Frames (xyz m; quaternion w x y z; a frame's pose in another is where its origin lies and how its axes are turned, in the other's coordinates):
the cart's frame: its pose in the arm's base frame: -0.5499 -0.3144 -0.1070 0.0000 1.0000 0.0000 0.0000
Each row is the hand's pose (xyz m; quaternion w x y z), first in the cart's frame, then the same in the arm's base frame.
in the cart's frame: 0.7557 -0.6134 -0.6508 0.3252 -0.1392 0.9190 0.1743
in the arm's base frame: 0.2058 0.2990 0.5438 0.1392 0.3252 -0.1743 0.9190
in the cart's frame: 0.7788 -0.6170 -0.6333 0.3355 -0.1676 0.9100 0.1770
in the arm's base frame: 0.2289 0.3026 0.5263 0.1676 0.3355 -0.1770 0.9100
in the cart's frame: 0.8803 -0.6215 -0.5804 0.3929 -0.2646 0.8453 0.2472
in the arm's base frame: 0.3304 0.3071 0.4734 0.2646 0.3929 -0.2472 0.8453
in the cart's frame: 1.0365 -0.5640 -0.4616 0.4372 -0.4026 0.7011 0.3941
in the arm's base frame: 0.4866 0.2496 0.3546 0.4026 0.4372 -0.3941 0.7011
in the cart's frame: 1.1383 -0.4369 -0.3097 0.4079 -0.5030 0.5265 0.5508
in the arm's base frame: 0.5884 0.1225 0.2027 0.5030 0.4079 -0.5508 0.5265
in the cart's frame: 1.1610 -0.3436 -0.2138 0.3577 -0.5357 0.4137 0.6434
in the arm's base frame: 0.6111 0.0292 0.1068 0.5357 0.3577 -0.6434 0.4137
